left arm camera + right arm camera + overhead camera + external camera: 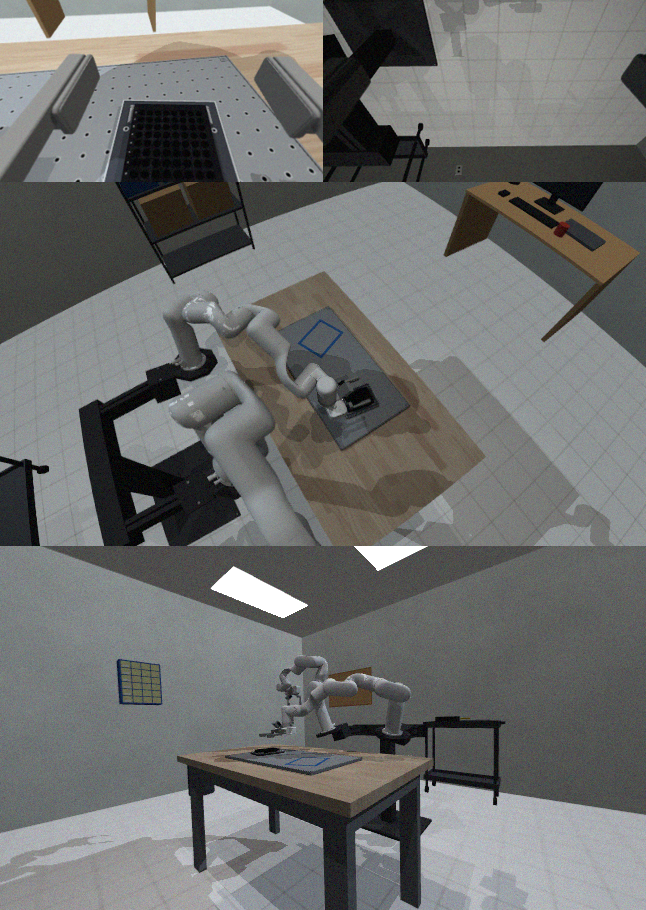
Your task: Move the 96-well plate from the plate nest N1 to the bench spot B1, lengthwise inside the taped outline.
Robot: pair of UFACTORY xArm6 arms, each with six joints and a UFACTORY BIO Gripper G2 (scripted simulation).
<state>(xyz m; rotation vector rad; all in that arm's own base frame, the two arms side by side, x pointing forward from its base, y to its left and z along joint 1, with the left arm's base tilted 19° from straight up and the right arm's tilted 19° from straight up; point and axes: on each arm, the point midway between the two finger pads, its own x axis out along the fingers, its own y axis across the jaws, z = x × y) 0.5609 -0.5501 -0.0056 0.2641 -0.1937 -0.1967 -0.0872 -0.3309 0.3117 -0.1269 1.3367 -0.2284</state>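
Note:
The black 96-well plate is 90 mm below my left hand. Round my left hand: grey perforated board (10 mm behind, 200 mm to the left, 110 mm below); then dark plate nest (100 mm below).

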